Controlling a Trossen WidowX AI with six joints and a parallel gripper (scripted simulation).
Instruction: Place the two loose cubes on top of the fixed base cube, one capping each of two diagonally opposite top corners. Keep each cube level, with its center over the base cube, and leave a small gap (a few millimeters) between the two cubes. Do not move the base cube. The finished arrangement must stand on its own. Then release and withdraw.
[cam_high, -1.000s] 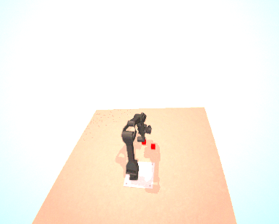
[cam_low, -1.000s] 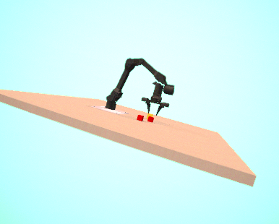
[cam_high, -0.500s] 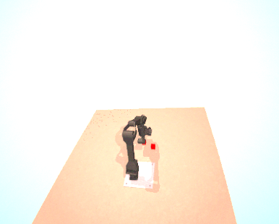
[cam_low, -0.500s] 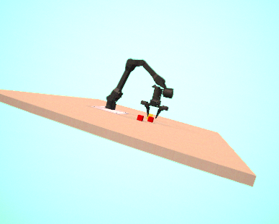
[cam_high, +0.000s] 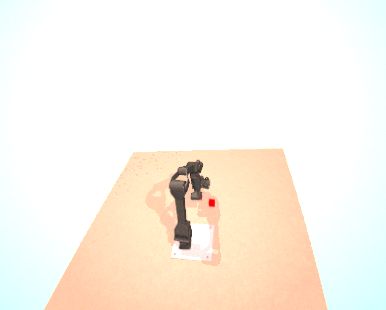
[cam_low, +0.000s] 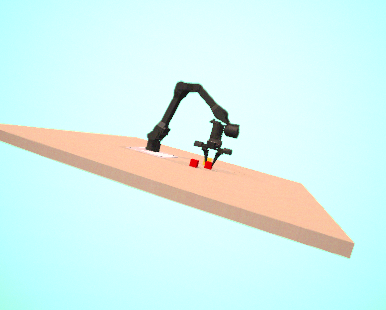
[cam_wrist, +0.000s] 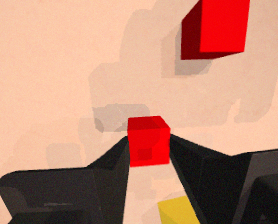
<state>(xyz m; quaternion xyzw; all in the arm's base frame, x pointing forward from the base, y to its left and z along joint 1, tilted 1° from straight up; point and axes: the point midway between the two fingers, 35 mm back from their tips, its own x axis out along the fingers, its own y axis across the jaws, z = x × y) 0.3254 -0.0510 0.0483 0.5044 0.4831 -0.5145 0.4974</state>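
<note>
Right now my gripper tip is 3 cm past the yellow base cube and 12 cm to the right of it.
</note>
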